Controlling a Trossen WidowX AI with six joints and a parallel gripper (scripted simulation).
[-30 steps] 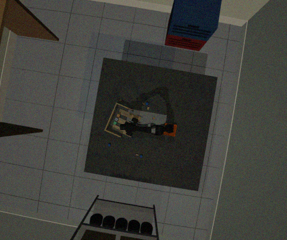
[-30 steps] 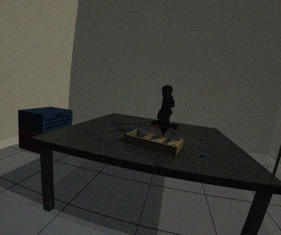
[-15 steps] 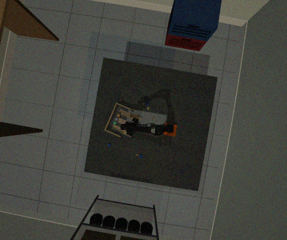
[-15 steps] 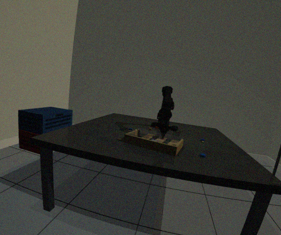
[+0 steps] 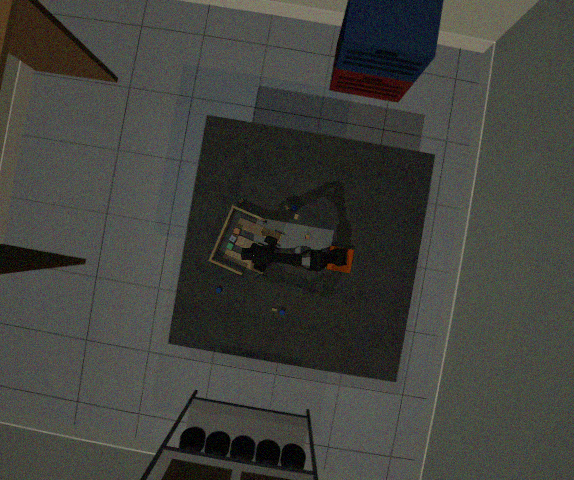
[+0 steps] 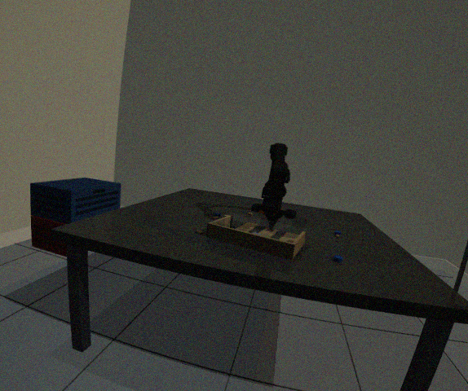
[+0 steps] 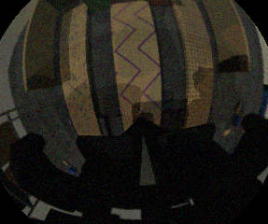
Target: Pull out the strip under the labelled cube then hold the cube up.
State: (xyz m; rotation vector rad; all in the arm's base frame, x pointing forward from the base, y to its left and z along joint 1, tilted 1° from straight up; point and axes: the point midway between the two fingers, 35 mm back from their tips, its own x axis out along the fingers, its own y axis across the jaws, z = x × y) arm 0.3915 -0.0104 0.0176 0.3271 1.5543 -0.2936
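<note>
My gripper tip is 80 mm short of the strip and 40 mm to the left of it. Round my gripper tip: labelled cube (180 mm ahead, 80 mm to the right, 10 mm above).
</note>
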